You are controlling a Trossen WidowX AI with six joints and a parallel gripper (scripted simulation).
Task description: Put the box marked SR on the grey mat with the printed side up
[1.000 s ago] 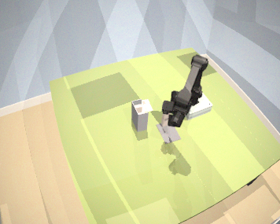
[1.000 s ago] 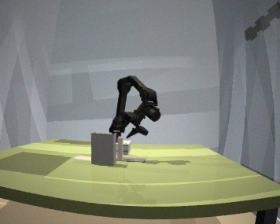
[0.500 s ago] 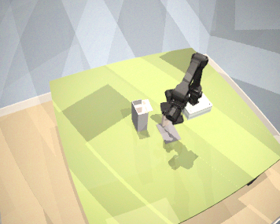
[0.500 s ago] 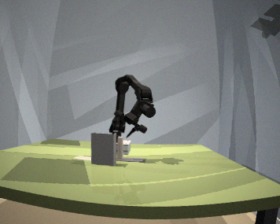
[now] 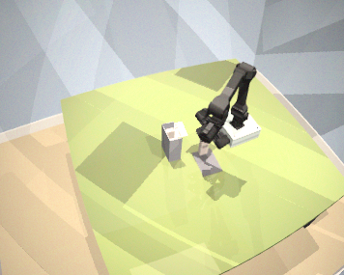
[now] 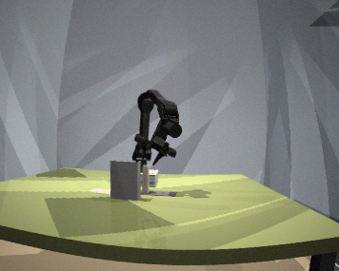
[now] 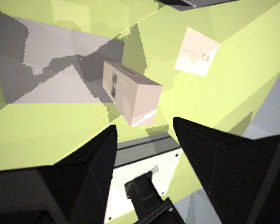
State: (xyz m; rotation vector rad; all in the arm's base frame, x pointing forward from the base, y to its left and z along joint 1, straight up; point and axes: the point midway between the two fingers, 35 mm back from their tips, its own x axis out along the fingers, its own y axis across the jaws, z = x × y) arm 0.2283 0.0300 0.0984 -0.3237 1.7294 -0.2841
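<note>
The grey mat is 30 mm ahead of my gripper tip, 50 mm to the left of it and 130 mm below it. From my gripper tip the other things lie so: white card: 20 mm ahead, 200 mm to the right, 130 mm below.
</note>
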